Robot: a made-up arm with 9 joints. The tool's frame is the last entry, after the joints. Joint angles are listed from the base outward.
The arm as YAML. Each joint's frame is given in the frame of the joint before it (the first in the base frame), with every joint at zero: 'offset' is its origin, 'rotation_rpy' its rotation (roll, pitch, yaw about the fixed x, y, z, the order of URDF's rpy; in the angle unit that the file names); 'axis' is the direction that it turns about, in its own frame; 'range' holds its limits. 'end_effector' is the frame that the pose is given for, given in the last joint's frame.
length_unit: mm
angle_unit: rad
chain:
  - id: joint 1
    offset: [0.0, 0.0, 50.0]
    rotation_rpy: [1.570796, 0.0, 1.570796]
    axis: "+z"
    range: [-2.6, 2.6]
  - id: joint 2
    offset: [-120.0, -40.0, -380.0]
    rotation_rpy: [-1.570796, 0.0, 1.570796]
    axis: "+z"
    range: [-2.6, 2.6]
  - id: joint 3
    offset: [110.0, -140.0, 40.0]
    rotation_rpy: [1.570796, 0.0, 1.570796]
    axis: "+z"
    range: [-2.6, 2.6]
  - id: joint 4
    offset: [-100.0, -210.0, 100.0]
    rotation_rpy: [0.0, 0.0, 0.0]
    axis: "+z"
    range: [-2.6, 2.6]
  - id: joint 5
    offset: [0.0, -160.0, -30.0]
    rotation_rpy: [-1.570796, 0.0, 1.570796]
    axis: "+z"
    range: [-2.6, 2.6]
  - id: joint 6
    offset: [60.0, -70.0, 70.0]
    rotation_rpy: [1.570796, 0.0, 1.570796]
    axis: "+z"
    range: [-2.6, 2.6]
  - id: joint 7
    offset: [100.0, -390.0, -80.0]
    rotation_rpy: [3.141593, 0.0, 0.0]
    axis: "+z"
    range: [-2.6, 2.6]
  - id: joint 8
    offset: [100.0, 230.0, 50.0]
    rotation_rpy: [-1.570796, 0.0, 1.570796]
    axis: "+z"
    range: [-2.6, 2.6]
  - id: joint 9
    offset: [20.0, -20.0, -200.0]
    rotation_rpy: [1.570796, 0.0, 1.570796]
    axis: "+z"
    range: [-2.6, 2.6]
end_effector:
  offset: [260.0, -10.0, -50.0]
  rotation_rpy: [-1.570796, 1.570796, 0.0]
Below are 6 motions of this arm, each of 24 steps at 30 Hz.
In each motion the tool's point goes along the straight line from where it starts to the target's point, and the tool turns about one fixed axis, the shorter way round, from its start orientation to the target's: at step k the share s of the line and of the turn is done. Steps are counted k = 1, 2, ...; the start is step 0. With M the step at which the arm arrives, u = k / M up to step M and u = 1 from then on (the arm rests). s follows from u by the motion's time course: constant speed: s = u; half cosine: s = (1 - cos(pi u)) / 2; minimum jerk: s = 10 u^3 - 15 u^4 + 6 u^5.
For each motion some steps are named. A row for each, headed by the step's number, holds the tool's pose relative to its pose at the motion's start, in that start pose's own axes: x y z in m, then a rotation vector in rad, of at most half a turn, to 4 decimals.
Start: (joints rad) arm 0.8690 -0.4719 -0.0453 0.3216 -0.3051 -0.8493 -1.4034 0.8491 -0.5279
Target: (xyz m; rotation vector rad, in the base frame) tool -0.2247 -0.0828 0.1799 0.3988 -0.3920 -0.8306
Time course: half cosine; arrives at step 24
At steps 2, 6, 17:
2: -0.0012 0.0009 0.0028 -0.0178 -0.0127 -0.0292
6: -0.0107 0.0077 0.0239 -0.1533 -0.1093 -0.2511
17: -0.0587 0.0425 0.1313 -0.8421 -0.6002 -1.3792

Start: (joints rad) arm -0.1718 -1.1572 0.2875 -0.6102 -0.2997 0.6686 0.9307 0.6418 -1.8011
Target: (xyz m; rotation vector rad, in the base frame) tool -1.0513 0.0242 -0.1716 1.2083 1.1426 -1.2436
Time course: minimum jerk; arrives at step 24
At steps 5, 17, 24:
5: 0.0115 -0.0018 0.0218 0.0002 -0.0076 0.0004
17: 0.1517 -0.0233 0.2861 0.0024 -0.1001 0.0047
24: 0.1790 -0.0275 0.3375 0.0028 -0.1180 0.0055

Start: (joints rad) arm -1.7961 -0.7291 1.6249 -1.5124 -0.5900 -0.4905 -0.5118 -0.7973 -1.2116
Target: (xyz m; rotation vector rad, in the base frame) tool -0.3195 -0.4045 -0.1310 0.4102 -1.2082 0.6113
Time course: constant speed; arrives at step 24
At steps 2, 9, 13, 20, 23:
2: 0.0352 0.0365 -0.0654 0.1532 -0.0802 0.0004
9: 0.1585 0.1641 -0.2943 0.6896 -0.3608 0.0018
13: 0.2290 0.2370 -0.4251 0.9961 -0.5212 0.0026
20: 0.3522 0.3647 -0.6541 1.5325 -0.8018 0.0041
23: 0.4051 0.4194 -0.7522 1.7624 -0.9220 0.0047

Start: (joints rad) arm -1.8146 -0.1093 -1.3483 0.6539 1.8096 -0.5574 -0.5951 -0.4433 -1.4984
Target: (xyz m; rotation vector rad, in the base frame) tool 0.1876 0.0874 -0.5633 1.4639 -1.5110 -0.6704
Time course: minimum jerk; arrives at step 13
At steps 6, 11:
6: 0.0513 -0.0853 -0.0075 -0.0891 -0.4140 -0.0348
11: 0.1164 -0.1934 -0.0170 -0.2021 -0.9393 -0.0789

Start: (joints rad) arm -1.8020 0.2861 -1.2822 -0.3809 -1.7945 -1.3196 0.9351 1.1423 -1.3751
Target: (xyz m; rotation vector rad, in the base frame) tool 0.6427 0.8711 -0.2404 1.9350 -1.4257 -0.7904
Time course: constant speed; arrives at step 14
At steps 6, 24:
6: -0.2234 0.0762 0.2294 0.0289 0.1626 -0.1328
24: -0.5212 0.1779 0.5353 0.0674 0.3795 -0.3098

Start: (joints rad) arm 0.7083 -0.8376 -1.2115 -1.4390 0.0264 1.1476 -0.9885 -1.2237 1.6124
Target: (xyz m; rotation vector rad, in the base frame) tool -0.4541 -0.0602 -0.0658 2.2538 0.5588 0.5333
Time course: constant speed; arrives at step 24
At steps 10, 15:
10: 0.1956 0.1245 -0.0207 0.0576 -0.4111 -0.2317
15: 0.2933 0.1868 -0.0311 0.0864 -0.6166 -0.3476

